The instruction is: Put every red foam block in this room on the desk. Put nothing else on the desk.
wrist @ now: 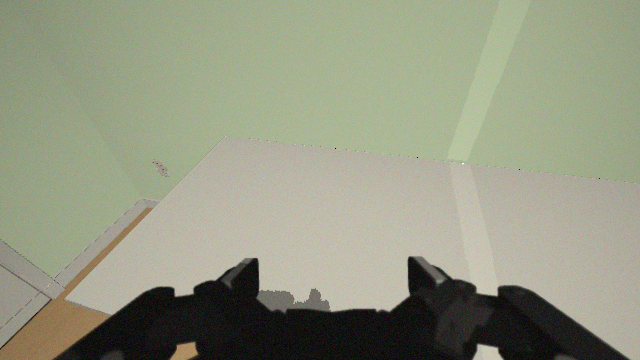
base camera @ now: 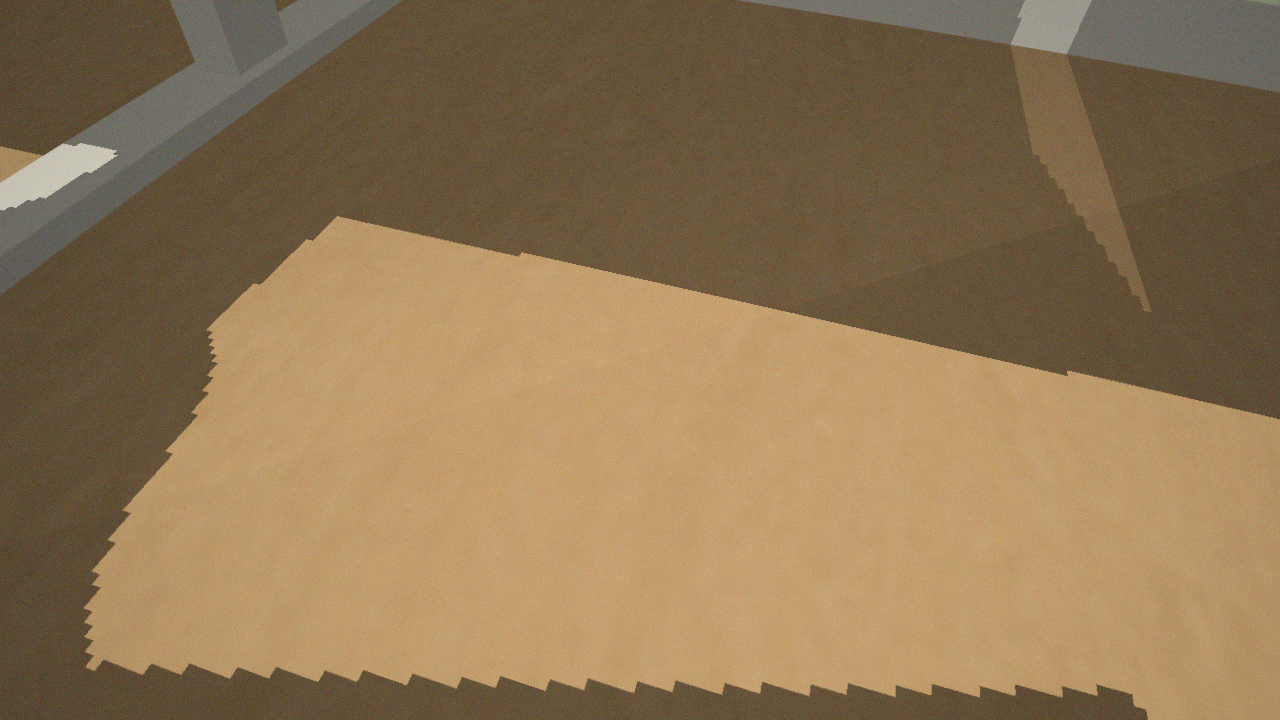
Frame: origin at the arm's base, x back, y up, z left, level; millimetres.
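Where they show: gripper, fingertip midpoint: (wrist: 332,273).
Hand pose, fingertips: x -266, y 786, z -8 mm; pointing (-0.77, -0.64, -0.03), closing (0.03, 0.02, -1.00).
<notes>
After its pixels a point has its place.
The white desk top (wrist: 320,200) @(z 11, x -788, y 323 mm) spans the middle and right of the wrist view, its far edge against the green wall. My gripper (wrist: 332,273) @(z -8, x -266, y 786 mm) is open, with nothing between its fingers, and shows in front of the desk top at the bottom of the wrist view. A small grey shadow falls on the desk top just beyond the gripper. No red foam block shows in either view. In the base view, a grey bar with an upright post (base camera: 228,35) @(z 384, x -771, y -333 mm) crosses the upper left; it looks like part of the desk's underframe.
Brown floor (base camera: 626,492) @(z -7, x -325, y -396 mm), partly sunlit and partly shaded, fills most of the base view. A grey baseboard (base camera: 1181,44) @(z -659, x -947, y -363 mm) runs along its upper right. In the wrist view, the green wall (wrist: 300,65) @(z 69, x -1166, y 629 mm) rises behind the desk, and white trim (wrist: 30,272) @(z 1433, x -859, y -180 mm) meets the floor at the lower left.
</notes>
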